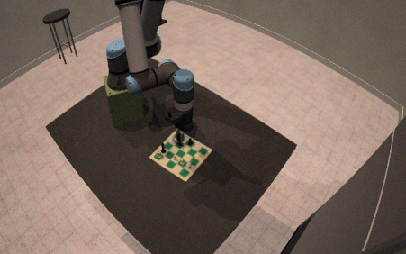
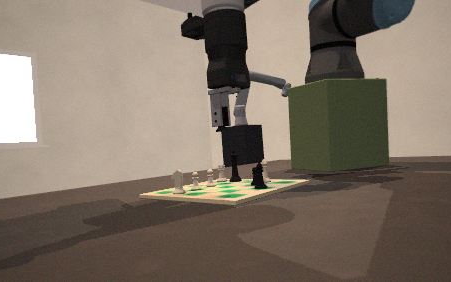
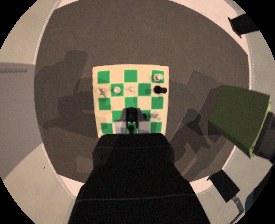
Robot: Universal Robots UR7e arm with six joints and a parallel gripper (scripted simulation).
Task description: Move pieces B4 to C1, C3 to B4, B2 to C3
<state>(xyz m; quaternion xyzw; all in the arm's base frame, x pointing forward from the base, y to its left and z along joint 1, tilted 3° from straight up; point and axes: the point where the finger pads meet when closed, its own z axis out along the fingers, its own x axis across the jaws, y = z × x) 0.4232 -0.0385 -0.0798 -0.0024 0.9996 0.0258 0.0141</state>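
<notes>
The cream chessboard lies 130 mm below my hand.
</notes>
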